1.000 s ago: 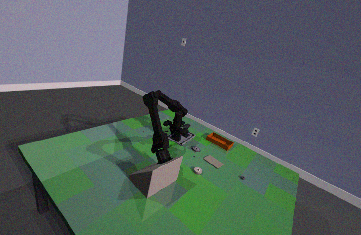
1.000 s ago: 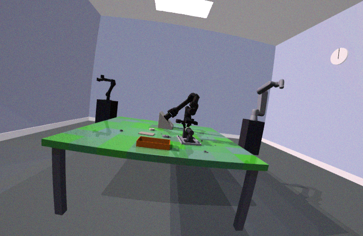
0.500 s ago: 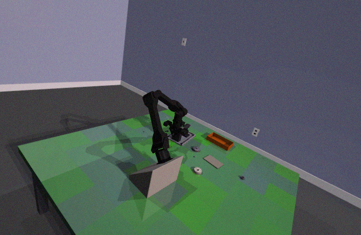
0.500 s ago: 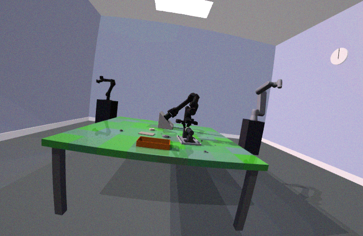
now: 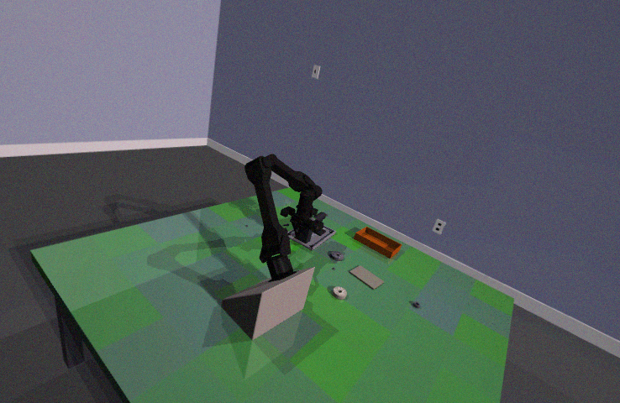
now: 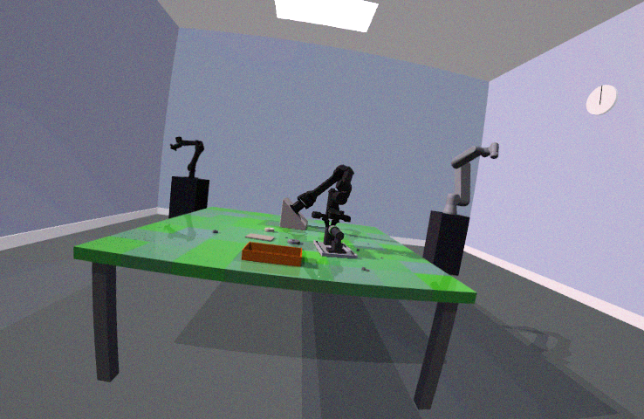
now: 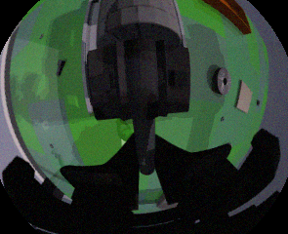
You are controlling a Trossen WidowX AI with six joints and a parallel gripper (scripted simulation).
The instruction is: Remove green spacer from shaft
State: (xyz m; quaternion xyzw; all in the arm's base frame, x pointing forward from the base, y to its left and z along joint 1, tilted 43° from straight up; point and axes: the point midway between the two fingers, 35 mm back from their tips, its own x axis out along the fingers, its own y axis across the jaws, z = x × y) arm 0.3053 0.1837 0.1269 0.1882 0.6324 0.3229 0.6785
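My gripper tip is now 11 cm short of the thin green spacer, 2 cm to the right of it and 3 cm below it. From my gripper tip the other things lie so: white ring 9 cm behind, 31 cm to the right, 4 cm below; grey washer 10 cm ahead, 16 cm to the right, 4 cm below; flat grey plate 10 cm ahead, 32 cm to the right, 4 cm below.
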